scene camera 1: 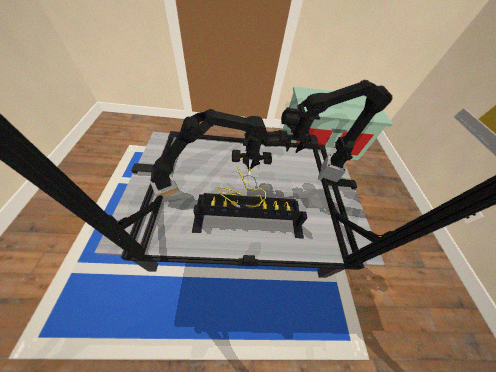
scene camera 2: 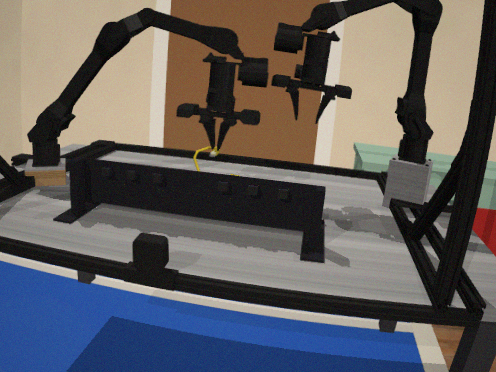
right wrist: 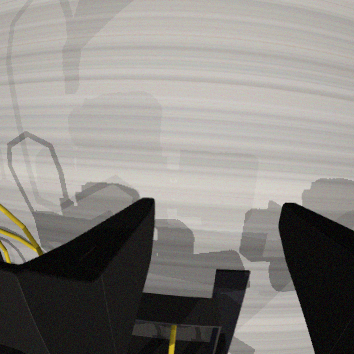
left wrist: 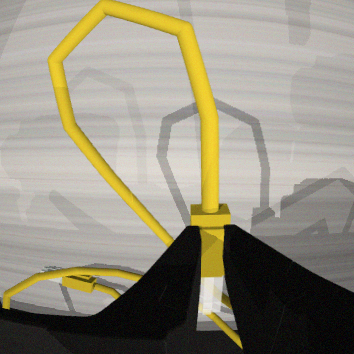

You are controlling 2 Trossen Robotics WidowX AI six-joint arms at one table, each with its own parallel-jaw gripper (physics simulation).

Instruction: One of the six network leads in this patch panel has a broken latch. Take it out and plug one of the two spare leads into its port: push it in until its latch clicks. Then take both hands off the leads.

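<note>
My left gripper is shut on the yellow plug of a loose lead, raised above the table behind the patch panel. Its clear tip points down between the fingers in the left wrist view, and its cable loops up and to the left. Another loose lead's plug shows at the lower left of that view. Several yellow leads stand in the panel; the broken latch cannot be made out. My right gripper is open and empty, high above the table at the right.
Loose yellow cables curl over and behind the panel's middle. A black frame borders the grey table. A green cabinet stands beyond the table at the back right.
</note>
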